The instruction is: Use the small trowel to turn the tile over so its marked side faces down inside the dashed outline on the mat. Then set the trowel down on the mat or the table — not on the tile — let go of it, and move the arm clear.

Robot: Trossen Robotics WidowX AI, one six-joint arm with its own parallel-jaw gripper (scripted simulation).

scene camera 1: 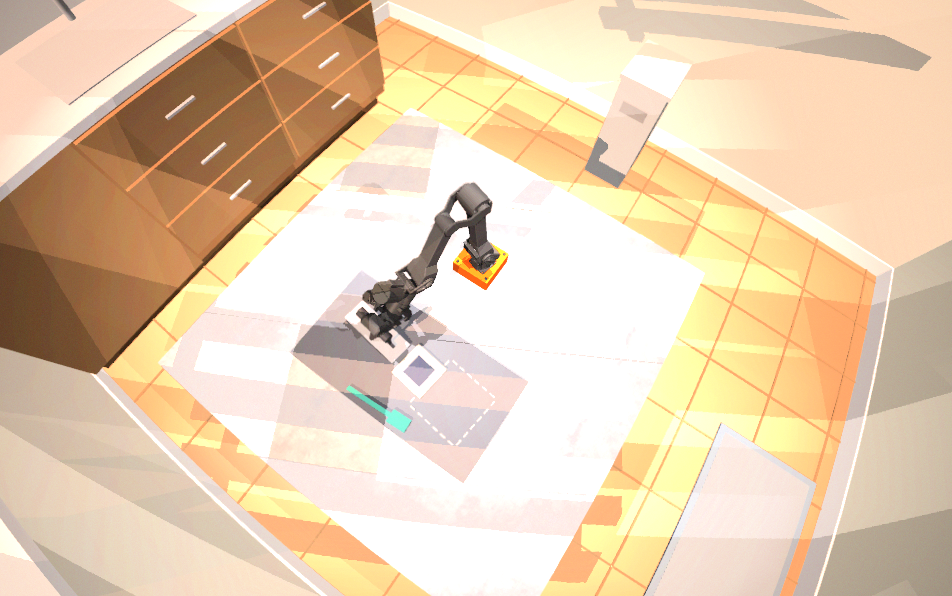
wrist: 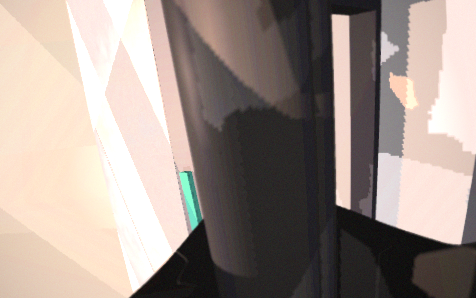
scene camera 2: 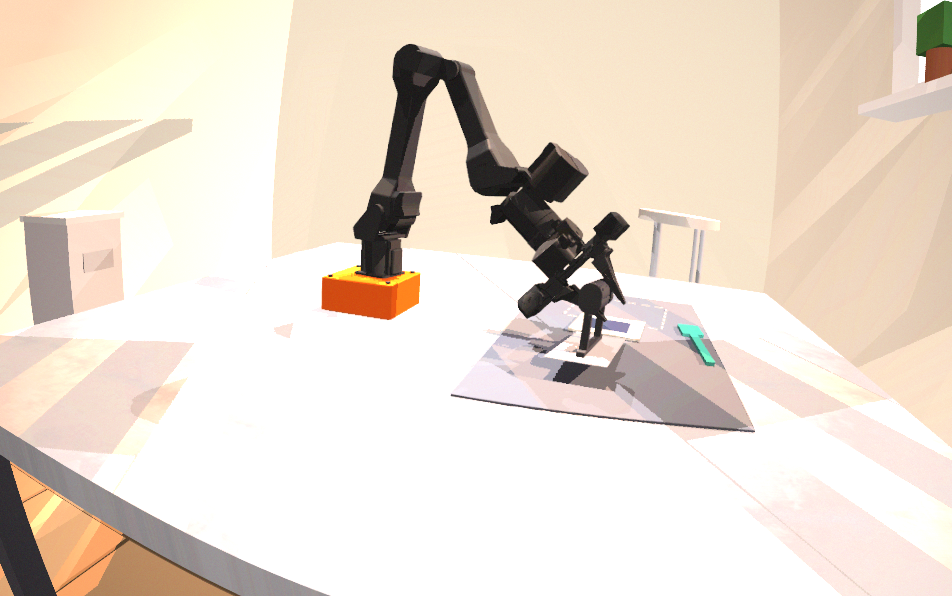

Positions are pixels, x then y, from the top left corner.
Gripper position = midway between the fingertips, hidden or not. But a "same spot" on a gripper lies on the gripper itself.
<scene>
my gripper: scene camera 1; wrist 260,210; scene camera 2
grey trowel: scene camera 1 391,345; wrist 286,116; scene camera 2 582,347
white tile: scene camera 1; scene camera 2; not seen in the wrist view (out of frame)
same spot on white tile: (scene camera 2: 630,330) = (scene camera 1: 406,377)
same spot on my gripper: (scene camera 1: 390,326) = (scene camera 2: 579,290)
</scene>
